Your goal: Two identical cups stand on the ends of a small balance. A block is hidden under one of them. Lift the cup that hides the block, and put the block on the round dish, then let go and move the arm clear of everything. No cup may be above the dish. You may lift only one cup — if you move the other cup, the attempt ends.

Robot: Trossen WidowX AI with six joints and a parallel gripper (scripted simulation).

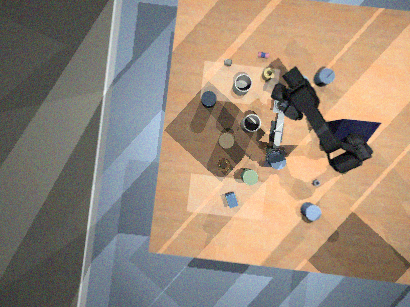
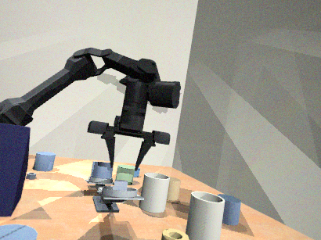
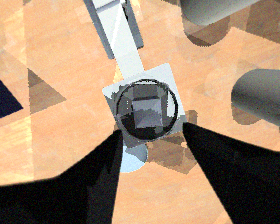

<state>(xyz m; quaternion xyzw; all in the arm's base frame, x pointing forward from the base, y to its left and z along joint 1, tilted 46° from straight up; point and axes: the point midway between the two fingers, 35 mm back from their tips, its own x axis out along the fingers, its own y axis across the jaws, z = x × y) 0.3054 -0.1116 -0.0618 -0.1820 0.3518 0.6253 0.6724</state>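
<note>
The grey block lies 40 mm below my gripper tip. The rest, counted from my gripper tip: blue block: 480 mm to the left, 170 mm ahead, 110 mm below; pale blue round dish: 130 mm below, 110 mm to the right, 80 mm behind.
</note>
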